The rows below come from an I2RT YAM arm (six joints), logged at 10 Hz.
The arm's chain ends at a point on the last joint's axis. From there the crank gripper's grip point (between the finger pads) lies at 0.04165 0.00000 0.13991 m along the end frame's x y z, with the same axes.
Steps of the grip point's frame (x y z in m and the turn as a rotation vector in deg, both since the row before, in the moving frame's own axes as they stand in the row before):
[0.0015, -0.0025, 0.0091, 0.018, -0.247, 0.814]
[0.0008, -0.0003, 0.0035, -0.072, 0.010, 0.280]
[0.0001, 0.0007, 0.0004, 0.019, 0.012, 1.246]
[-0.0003, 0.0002, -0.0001, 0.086, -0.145, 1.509]
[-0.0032, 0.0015, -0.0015, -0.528, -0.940, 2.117]
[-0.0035, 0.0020, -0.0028, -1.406, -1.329, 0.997]
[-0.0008, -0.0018, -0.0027, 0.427, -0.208, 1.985]
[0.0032, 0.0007, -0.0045, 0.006, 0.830, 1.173]
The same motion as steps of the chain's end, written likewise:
[0.0021, -0.0030, 0.0089, 0.018, -0.247, 0.814]
[0.0008, -0.0007, 0.0035, -0.072, 0.010, 0.280]
[0.0001, -0.0002, 0.0004, 0.019, 0.012, 1.246]
[0.0001, -0.0007, -0.0002, 0.086, -0.145, 1.509]
[-0.0008, -0.0013, -0.0022, -0.528, -0.940, 2.117]
[-0.0002, -0.0021, -0.0037, -1.406, -1.329, 0.997]
[-0.0003, -0.0022, -0.0029, 0.427, -0.208, 1.985]
[0.0012, -0.0002, -0.0039, 0.006, 0.830, 1.173]

